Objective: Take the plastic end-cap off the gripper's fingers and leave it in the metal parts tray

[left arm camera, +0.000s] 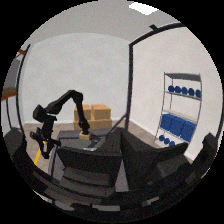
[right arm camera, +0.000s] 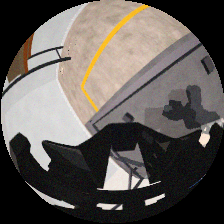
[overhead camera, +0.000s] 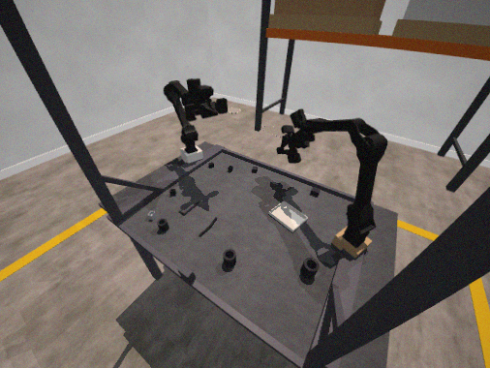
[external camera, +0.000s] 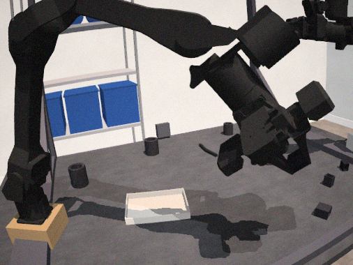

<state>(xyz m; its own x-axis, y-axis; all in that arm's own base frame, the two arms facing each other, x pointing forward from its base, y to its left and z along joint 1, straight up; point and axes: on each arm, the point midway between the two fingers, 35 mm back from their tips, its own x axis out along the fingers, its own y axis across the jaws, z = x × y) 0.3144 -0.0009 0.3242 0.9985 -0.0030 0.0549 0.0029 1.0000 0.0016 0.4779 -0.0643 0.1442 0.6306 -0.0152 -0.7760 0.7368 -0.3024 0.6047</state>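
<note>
Now: the plastic end-cap 2 cm to the left of my right hand, 2 cm below it and 1 cm behind it. Round my right hand: white metal parts tray (22 cm behind, 19 cm below, 17 cm to the right).
</note>
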